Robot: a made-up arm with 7 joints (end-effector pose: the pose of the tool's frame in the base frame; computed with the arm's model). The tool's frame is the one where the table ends.
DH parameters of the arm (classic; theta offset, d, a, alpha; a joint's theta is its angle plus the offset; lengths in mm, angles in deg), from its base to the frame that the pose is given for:
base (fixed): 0 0 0 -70
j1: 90 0 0 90
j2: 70 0 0 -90
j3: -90 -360.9 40.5 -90
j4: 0 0 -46.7 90
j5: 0 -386.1 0 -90
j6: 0 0 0 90
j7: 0 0 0 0
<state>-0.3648 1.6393 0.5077 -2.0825 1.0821 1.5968 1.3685</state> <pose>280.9 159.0 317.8 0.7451 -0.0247 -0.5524 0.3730</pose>
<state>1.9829 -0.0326 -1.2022 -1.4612 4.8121 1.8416 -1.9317</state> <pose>-309.3 -488.2 -209.2 0.0350 0.3652 -0.4121 0.8340</pose>
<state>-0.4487 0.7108 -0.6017 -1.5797 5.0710 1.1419 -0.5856</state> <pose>518.2 12.6 -277.4 0.3187 0.8330 -0.1140 -0.4378</pose>
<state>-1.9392 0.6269 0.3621 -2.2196 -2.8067 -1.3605 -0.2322</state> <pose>-13.0 35.6 409.1 0.1204 -0.9789 -0.1064 0.1266</pose>
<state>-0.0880 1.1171 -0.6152 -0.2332 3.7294 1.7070 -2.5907</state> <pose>118.8 647.6 -363.5 0.5733 0.0578 -0.7796 -0.2455</pose>
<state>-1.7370 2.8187 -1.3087 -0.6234 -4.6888 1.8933 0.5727</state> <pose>-416.1 575.8 199.0 0.3993 -0.1518 -0.1887 0.8842</pose>
